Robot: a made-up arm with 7 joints.
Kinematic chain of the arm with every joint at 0, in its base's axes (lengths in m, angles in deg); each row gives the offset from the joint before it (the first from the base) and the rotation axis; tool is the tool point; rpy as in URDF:
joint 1: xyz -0.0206 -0.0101 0.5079 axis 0 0.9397 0.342
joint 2: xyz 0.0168 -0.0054 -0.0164 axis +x
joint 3: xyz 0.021 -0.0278 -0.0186 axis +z
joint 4: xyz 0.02 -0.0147 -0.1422 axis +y
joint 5: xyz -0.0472 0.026 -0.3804 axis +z
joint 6: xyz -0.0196 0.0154 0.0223 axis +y
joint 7: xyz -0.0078 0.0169 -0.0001 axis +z
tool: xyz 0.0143 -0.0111 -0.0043 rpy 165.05 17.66 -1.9
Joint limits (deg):
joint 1: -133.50..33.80
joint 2: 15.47..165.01
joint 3: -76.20..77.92
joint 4: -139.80..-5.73
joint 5: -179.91..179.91
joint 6: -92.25..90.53
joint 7: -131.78..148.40
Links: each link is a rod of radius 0.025 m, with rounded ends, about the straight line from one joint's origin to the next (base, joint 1, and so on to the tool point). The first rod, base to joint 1, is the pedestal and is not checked.
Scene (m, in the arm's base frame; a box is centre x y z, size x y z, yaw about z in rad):
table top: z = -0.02
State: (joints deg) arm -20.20 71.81 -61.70 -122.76 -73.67 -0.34 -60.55
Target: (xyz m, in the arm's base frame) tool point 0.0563 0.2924 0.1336
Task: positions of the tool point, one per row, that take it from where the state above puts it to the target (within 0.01 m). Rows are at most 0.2 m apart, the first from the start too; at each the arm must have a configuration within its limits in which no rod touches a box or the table.
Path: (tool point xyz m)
1: 0.2624 -0.0092 0.1706
2: 0.1719 0.1458 0.1126
3: 0.0563 0.2924 0.1336

